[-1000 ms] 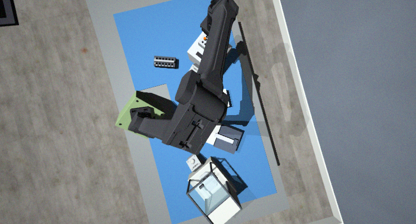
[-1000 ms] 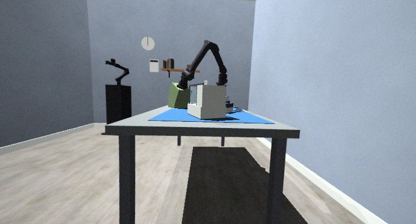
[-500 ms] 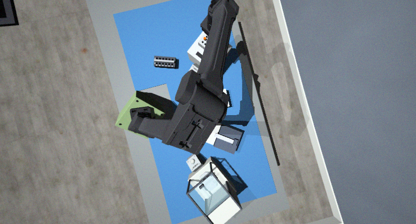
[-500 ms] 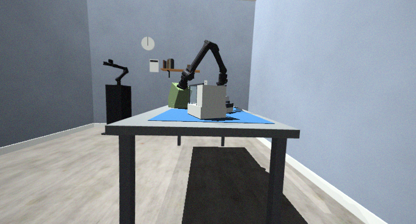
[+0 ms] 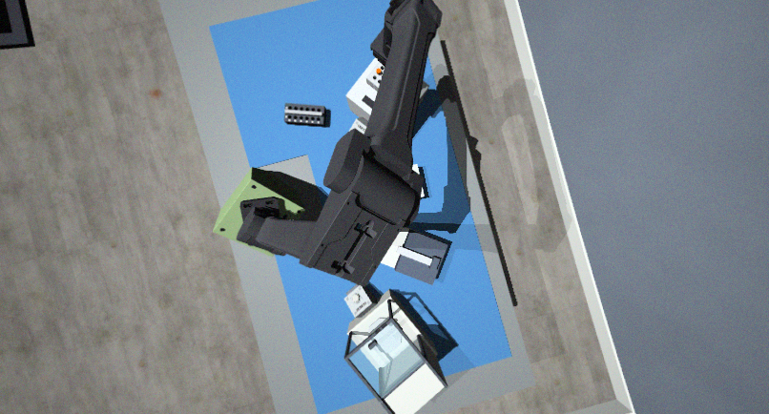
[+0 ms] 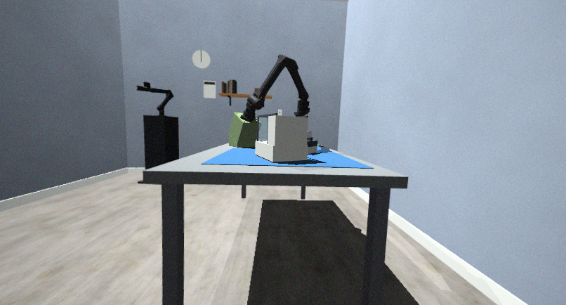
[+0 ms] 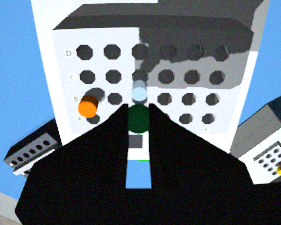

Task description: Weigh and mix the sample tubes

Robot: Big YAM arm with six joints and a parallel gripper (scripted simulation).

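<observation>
My gripper is now 60 mm above the orange-capped tube, 30 mm past it and 10 mm to the right of it. From my hand the other things lie so: magnet block MG (290 mm behind, 190 mm below, 20 mm to the right); then dry block DB (310 mm to the right, 180 mm below, 20 mm behind); then mixer's green start key (150 mm below, 130 mm to the right, 130 mm behind).
</observation>
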